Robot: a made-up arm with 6 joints.
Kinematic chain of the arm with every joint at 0, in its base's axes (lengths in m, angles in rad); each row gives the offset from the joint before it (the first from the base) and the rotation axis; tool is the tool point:
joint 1: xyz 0 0 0.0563 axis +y
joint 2: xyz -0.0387 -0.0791 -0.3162 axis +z
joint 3: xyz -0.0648 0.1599 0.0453 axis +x
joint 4: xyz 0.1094 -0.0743 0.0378 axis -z
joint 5: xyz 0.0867 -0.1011 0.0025 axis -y
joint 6: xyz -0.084 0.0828 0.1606 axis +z
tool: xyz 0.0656 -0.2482 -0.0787
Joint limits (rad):
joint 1: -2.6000..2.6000
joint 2: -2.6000..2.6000
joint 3: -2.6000..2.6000
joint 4: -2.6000..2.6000
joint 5: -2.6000..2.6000
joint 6: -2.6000..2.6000
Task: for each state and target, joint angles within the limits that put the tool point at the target. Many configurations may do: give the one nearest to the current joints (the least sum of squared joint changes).
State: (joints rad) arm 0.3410 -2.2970 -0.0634 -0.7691 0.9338 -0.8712
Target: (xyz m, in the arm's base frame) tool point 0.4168 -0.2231 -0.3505
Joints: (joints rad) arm -0.8388 -2.0062 0.5017 -0.8653 1.3347 -1.2521
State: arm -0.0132 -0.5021 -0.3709 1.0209 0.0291 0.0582
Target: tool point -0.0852 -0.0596 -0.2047
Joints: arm -0.6550 -0.5837 0.0077 1.0671 0.1356 -0.0371
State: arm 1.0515 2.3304 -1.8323 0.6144 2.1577 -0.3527
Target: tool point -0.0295 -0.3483 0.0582
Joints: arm 1.0135 2.5586 -1.9294 0.9987 2.0271 -0.1096
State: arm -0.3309 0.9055 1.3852 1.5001 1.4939 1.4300
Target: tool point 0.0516 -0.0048 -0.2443
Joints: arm -0.0164 1.0683 1.4192 1.4896 1.6597 1.6329
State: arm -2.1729 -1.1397 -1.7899 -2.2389 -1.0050 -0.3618
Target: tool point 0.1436 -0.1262 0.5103
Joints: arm -1.7739 -0.9661 -1.3339 -1.8899 -0.5491 -0.5382
